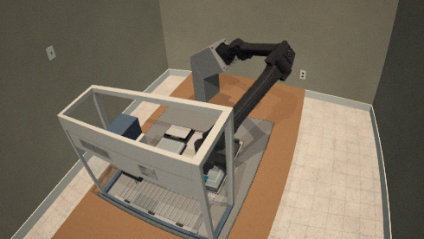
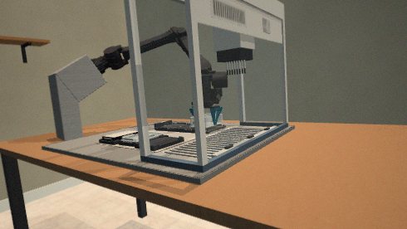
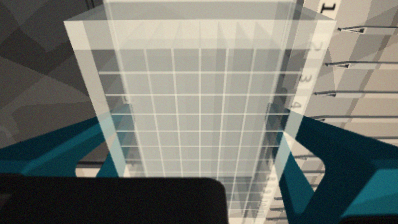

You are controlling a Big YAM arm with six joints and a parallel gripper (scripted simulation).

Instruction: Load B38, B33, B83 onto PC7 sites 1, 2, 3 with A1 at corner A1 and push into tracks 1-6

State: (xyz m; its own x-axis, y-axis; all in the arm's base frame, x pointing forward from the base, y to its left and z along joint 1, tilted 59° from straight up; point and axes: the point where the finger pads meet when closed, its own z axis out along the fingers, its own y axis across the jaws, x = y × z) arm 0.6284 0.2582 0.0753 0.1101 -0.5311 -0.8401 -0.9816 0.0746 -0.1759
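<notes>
My gripper is now right at the deep-well block B83. The rest, counted from my hand: plate nest S3 (20 mm ahead, 270 mm to the right, 30 mm below); carrier PC7 (100 mm behind, 10 mm to the right, 20 mm below); white 96-well plate (90 mm behind, 260 mm to the right, 20 mm below).
</notes>
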